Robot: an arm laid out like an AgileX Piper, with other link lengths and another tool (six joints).
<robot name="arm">
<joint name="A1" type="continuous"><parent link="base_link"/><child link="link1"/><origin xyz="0 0 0.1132" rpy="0 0 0"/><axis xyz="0 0 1"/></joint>
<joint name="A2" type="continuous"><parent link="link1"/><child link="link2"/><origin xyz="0 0 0" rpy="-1.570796 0 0"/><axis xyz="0 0 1"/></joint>
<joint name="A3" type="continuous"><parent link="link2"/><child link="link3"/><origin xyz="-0.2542 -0.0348 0" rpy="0 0 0"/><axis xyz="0 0 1"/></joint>
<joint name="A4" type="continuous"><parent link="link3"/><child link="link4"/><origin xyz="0.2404 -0.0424 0" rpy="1.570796 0 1.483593"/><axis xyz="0 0 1"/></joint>
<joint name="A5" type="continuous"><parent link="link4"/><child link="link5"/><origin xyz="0 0 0" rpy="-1.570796 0 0"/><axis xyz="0 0 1"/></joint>
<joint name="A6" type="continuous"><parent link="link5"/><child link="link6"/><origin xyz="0 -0.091 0" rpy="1.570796 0 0"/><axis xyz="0 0 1"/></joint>
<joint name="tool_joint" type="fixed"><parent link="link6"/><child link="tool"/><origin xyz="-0.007 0.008 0.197" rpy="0.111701 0 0.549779"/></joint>
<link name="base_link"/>
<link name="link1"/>
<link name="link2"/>
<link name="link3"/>
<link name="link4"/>
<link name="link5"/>
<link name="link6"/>
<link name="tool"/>
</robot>
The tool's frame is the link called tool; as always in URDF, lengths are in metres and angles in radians. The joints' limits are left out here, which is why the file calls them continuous.
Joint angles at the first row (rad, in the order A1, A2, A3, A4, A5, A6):
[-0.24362 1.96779 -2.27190 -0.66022 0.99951 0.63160]
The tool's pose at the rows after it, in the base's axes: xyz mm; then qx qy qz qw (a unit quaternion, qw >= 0):
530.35 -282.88 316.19 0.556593 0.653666 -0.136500 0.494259
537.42 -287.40 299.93 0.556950 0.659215 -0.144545 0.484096
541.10 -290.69 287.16 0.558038 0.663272 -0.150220 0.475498
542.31 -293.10 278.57 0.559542 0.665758 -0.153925 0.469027
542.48 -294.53 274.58 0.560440 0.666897 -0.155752 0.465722
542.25 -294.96 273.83 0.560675 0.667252 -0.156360 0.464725
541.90 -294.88 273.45 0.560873 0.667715 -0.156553 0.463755
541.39 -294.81 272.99 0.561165 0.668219 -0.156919 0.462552
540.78 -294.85 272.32 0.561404 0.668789 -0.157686 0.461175
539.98 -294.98 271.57 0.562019 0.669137 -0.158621 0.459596
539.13 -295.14 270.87 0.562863 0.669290 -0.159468 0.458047
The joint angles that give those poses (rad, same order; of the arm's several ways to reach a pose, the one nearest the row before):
[-0.24622 2.04023 -2.33287 -0.66025 1.01822 0.61949]
[-0.24906 2.09014 -2.36746 -0.66065 1.02809 0.61125]
[-0.25193 2.12112 -2.38327 -0.66070 1.03416 0.60799]
[-0.25485 2.13778 -2.38856 -0.66013 1.03843 0.60694]
[-0.25705 2.14513 -2.39104 -0.65905 1.04097 0.60554]
[-0.25785 2.14684 -2.39290 -0.65811 1.04296 0.60376]
[-0.25798 2.14706 -2.39399 -0.65662 1.04550 0.60194]
[-0.25807 2.14711 -2.39490 -0.65523 1.04867 0.60005]
[-0.25816 2.14707 -2.39495 -0.65454 1.05178 0.59834]
[-0.25816 2.14711 -2.39512 -0.65438 1.05574 0.59745]
[-0.25816 2.14713 -2.39537 -0.65438 1.05985 0.59718]

